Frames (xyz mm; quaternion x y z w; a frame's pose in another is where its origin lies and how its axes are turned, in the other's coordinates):
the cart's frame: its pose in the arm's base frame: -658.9 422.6 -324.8 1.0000 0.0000 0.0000 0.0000
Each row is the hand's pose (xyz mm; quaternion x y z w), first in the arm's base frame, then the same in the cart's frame.
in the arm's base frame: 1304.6 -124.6 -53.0 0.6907 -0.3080 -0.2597 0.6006
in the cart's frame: 1963.5 547.2 -271.8 -0.6006 -0.2597 0.3080 0.6907
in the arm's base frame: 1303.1 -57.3 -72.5 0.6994 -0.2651 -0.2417 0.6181
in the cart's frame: 1962.0 479.9 -252.3 -0.6181 -0.2417 0.2651 0.6994
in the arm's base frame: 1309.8 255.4 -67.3 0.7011 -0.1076 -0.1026 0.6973
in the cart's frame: 1968.7 167.2 -257.5 -0.6973 -0.1026 0.1076 0.7011
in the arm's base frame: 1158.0 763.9 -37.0 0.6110 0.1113 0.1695 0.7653
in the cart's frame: 1816.9 -341.3 -287.8 -0.7653 0.1695 -0.1113 0.6110
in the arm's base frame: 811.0 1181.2 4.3 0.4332 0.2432 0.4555 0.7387
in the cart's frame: 1469.9 -758.6 -329.1 -0.7387 0.4555 -0.2432 0.4332
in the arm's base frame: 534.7 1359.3 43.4 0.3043 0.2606 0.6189 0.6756
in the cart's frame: 1193.6 -936.7 -368.2 -0.6756 0.6189 -0.2606 0.3043
